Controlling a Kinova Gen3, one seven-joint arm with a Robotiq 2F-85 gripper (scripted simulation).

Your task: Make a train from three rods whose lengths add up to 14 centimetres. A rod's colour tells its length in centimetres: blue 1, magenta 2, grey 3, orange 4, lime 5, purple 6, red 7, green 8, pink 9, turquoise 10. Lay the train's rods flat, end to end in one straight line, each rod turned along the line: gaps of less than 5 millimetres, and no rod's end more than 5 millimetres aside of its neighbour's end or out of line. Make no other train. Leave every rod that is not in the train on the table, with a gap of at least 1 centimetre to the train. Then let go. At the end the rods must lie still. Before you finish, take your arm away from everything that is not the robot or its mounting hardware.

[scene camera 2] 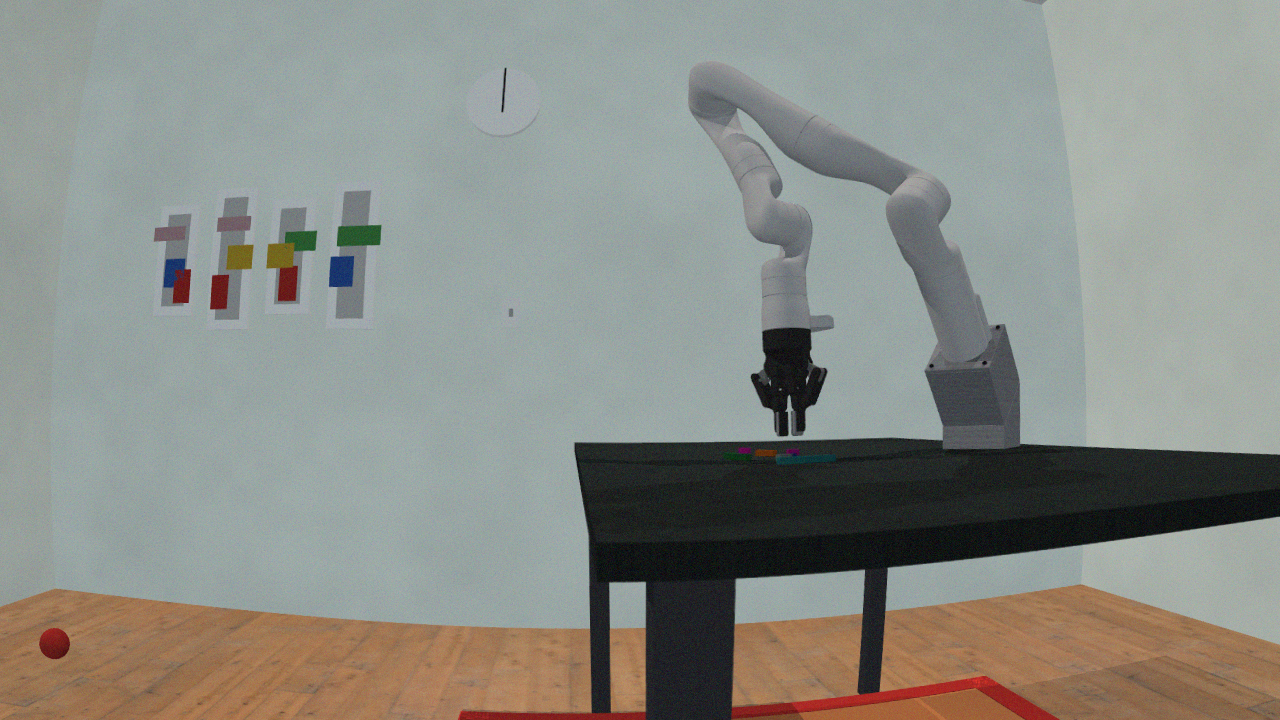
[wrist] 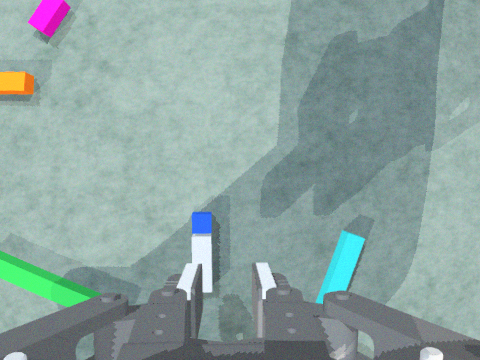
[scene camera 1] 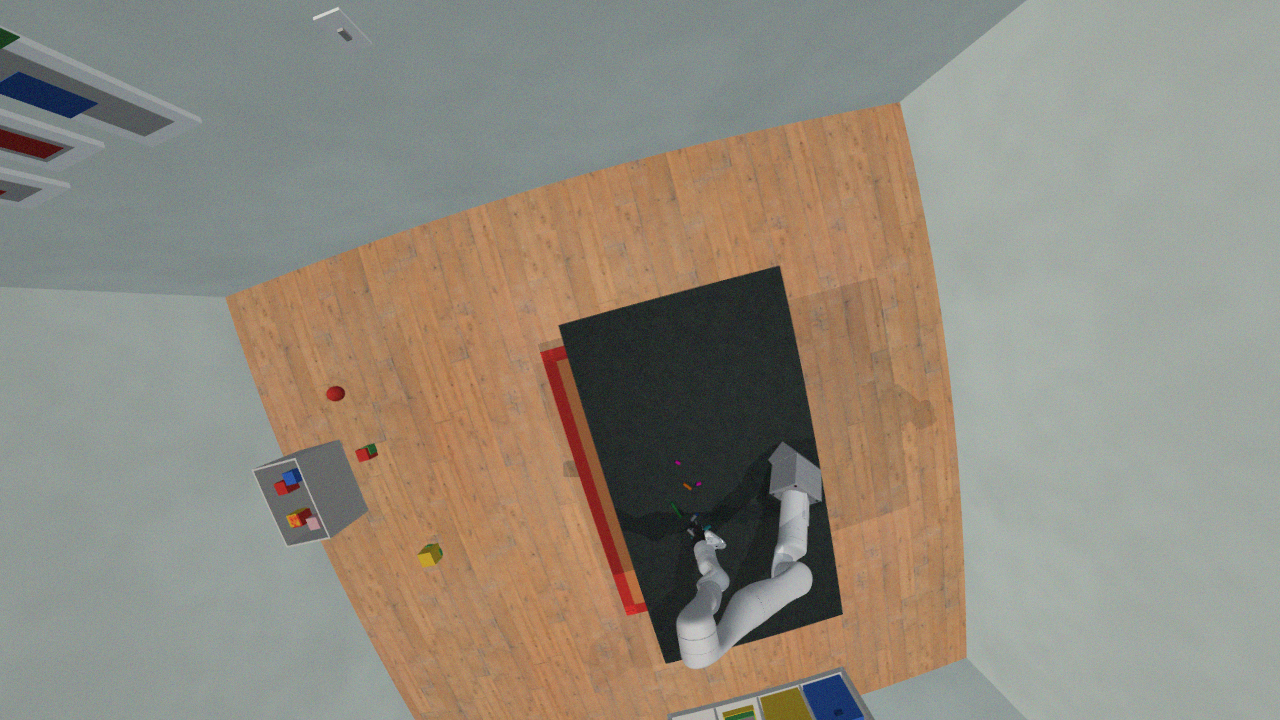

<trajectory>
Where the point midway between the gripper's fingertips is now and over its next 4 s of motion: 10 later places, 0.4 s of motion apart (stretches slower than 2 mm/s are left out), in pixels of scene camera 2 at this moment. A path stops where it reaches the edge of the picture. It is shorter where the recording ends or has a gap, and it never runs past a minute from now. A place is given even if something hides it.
My gripper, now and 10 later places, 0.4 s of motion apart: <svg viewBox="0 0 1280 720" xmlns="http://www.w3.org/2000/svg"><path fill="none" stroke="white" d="M790 436L788 417L786 404L784 401L783 399L783 396L784 392L785 394L788 398L791 402L795 404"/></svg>
</trajectory>
